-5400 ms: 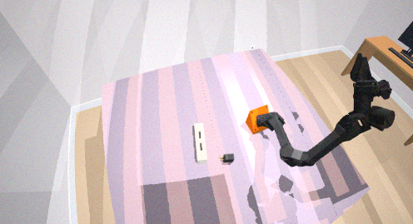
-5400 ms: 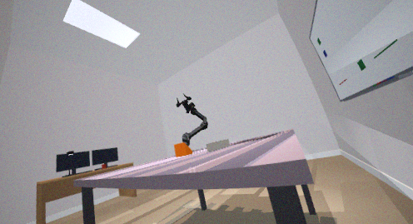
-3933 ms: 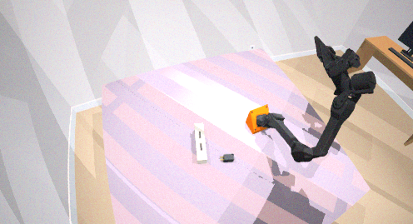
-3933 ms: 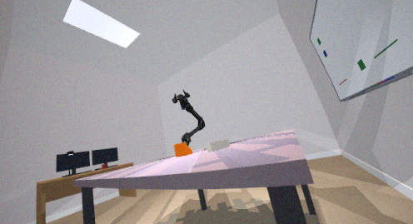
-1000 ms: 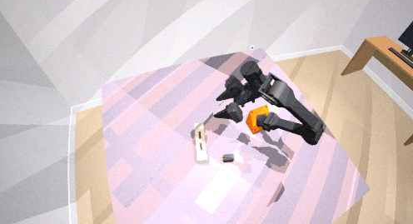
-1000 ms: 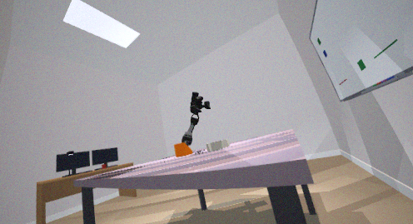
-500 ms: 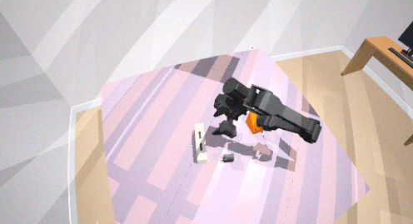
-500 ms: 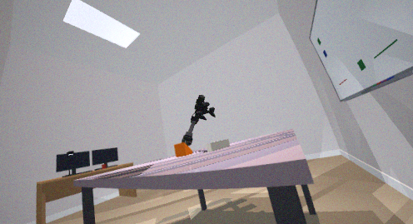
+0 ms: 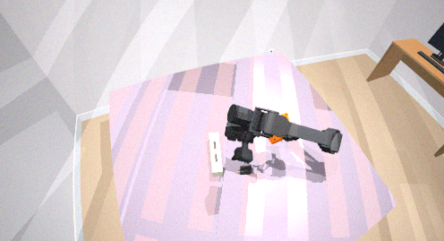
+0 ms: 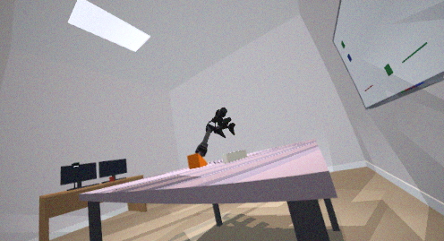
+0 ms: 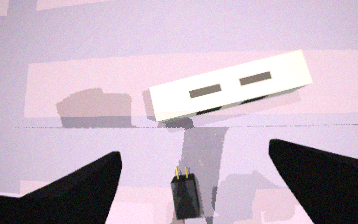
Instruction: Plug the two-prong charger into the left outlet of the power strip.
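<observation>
Right now the black two-prong charger is 5 cm behind my gripper tip, 4 cm to the left of it and 16 cm below it.
</observation>
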